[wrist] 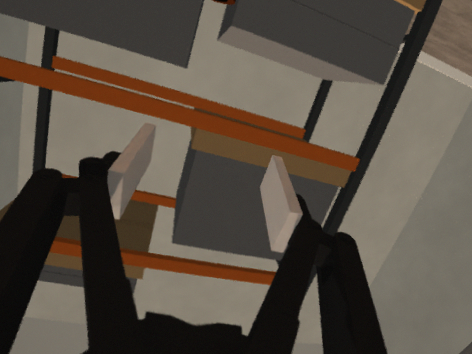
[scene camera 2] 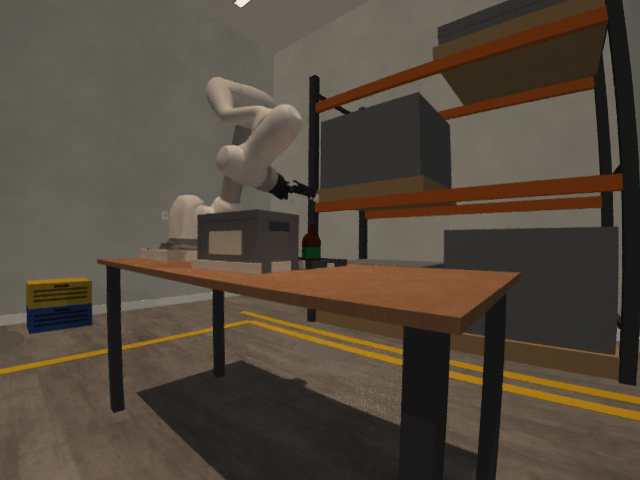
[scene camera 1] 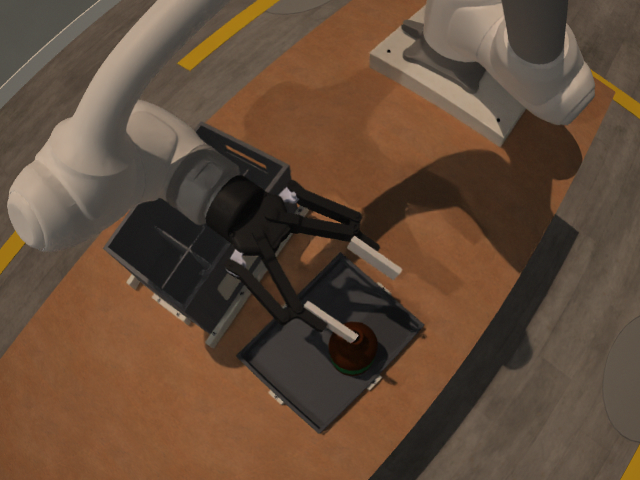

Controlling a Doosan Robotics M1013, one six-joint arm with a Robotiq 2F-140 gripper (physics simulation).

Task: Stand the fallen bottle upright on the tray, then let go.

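Frame: origin at the arm's base, x down, y back, z left, level; millimetres.
Seen in the pictures: gripper, fingertip midpoint: (wrist: 211, 158) (scene camera 2: 308, 200) (scene camera 1: 376, 306); arm's base, link origin: (scene camera 2: 184, 250) (scene camera 1: 452, 53).
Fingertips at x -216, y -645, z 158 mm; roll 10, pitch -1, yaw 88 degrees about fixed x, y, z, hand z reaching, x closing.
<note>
Offsets run from my fingertips to a thing's middle. Level surfaces: height alone.
The brown bottle with a green band @[dx +179, dy -26, dz -15 mm] (scene camera 1: 353, 351) (scene camera 2: 311, 251) stands upright on the dark grey tray @[dx +249, dy -31, dz -56 mm] (scene camera 1: 310, 382) (scene camera 2: 337, 262), near the tray's edge farthest from the crate. In scene camera 2 its neck points straight up. My gripper (scene camera 1: 376, 306) (scene camera 2: 314, 196) (wrist: 211, 158) is open, with its two pale finger pads well apart and no object between them. It is above the bottle, with a gap between fingers and bottle top in scene camera 2. In scene camera 1 one pad overlaps the bottle's neck and hides part of it. The bottle's base is partly hidden by the tray rim in scene camera 2.
A dark grey crate @[dx +174, dy +4, dz -326 mm] (scene camera 1: 146, 281) (scene camera 2: 253, 235) stands beside the tray on the brown table @[dx +261 mm] (scene camera 1: 103, 403) (scene camera 2: 392, 286), under the arm. The arm's pale base plate (scene camera 1: 439, 95) is at the back. A shelf rack (scene camera 2: 313, 149) (wrist: 390, 100) with large grey boxes stands beyond the table.
</note>
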